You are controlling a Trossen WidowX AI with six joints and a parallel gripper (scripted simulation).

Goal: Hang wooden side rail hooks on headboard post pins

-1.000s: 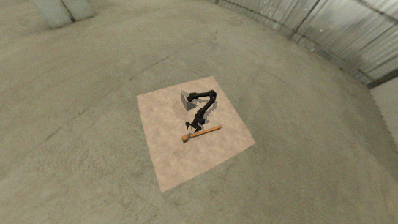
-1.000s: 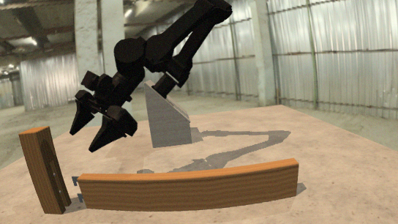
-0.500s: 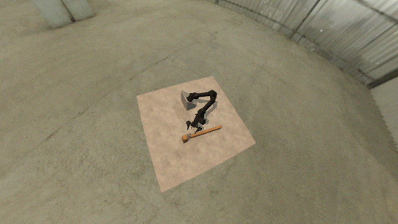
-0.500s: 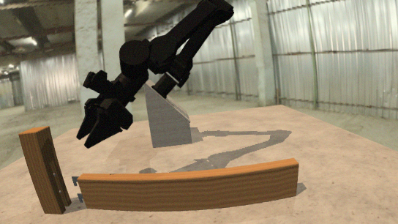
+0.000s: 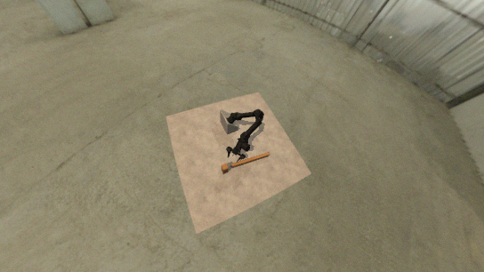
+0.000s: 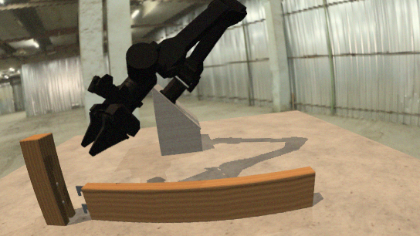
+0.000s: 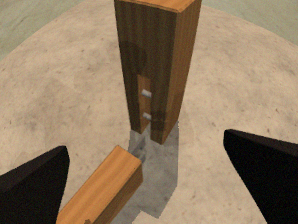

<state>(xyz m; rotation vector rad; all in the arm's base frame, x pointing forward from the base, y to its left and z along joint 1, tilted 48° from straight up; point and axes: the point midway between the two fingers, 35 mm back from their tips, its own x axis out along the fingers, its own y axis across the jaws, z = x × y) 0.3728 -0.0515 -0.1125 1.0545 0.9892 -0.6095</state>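
My gripper tip is 90 mm to the left of the wooden headboard post, 40 mm short of it and 40 mm above it.
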